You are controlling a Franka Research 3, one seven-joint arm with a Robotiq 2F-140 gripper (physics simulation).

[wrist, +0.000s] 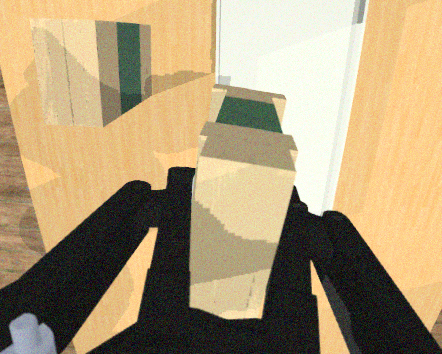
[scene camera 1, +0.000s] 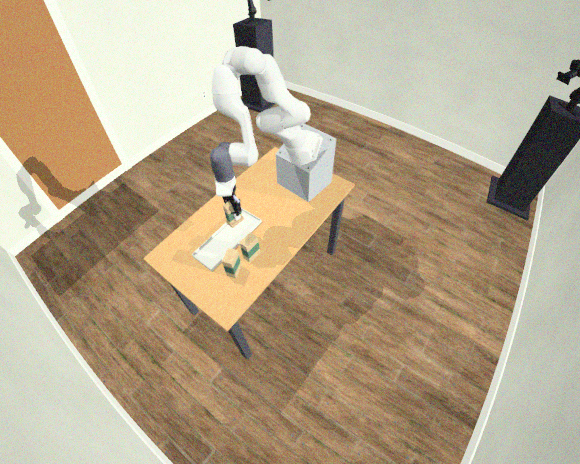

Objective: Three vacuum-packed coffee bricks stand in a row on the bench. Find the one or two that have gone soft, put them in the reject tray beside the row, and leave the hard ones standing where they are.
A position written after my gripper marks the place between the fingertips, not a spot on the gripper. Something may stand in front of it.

I see my gripper (wrist: 238, 164) and a white reject tray (scene camera 1: 210, 254).
The white reject tray shows as well in the wrist view (wrist: 313, 60).
